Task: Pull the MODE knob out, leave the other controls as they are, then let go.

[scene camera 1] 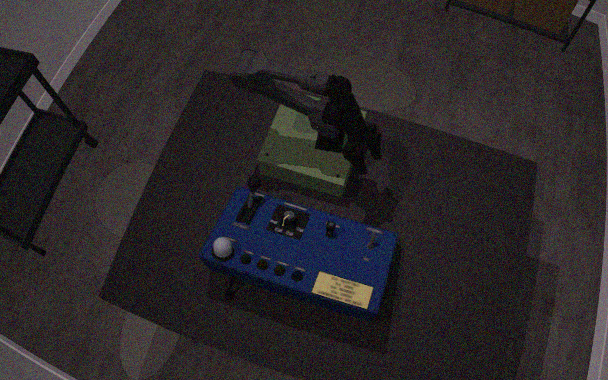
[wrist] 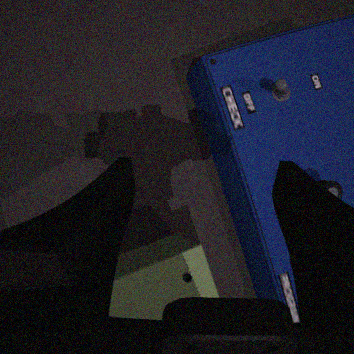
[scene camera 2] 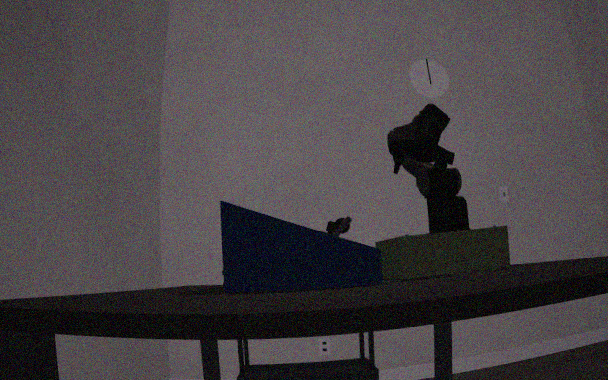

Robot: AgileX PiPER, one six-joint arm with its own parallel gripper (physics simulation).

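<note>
The blue control panel carries the controls. A small dark round knob sits right of centre on it, and the same knob is partly hidden by the right finger in the wrist view. A selector with a pale pointer sits on a dark plate to its left. No MODE label is readable, so I cannot tell which control is the MODE knob. My gripper is open and empty, above and behind the panel's rear edge, apart from every control.
A toggle labelled CHECK stands between OFF and ON. A lever, a white dome, several dark buttons and a yellow text plate are also on the panel. The green base block stands behind it.
</note>
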